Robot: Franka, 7 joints.
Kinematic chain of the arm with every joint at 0, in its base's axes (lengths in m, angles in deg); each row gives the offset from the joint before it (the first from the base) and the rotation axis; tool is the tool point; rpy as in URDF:
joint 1: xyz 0 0 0.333 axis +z
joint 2: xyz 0 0 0 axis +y
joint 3: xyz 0 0 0.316 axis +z
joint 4: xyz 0.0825 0 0 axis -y
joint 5: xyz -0.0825 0 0.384 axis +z
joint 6: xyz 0 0 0 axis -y
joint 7: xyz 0.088 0 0 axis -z
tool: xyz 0 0 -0.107 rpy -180 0 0
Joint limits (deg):
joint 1: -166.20..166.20
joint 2: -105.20..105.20
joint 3: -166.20..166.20
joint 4: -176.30..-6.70
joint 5: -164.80..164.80
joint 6: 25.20..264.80
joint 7: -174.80..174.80
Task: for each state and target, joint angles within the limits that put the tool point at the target. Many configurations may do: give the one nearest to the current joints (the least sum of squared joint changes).
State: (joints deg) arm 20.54 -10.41 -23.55 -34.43 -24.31 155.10 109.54
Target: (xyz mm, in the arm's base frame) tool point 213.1 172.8 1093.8
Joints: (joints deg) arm 34.01 -19.79 1.53 -65.83 -26.36 150.18 109.54
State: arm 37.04 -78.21 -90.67 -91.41 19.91 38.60 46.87
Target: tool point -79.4 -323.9 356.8
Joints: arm 1.64 -80.01 -93.89 -126.51 13.80 25.20 46.87
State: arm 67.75 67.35 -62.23 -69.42 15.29 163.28 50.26
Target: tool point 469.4 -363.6 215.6
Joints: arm 33.71 73.98 -72.96 -119.97 16.46 151.23 50.26
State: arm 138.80 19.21 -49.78 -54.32 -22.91 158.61 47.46
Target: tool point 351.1 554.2 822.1
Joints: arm 99.71 26.21 -64.72 -62.71 -21.74 154.11 47.46
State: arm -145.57 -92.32 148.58 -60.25 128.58 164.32 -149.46
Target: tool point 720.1 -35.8 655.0
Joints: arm -148.79 -45.05 124.92 -50.59 126.15 180.59 -149.46
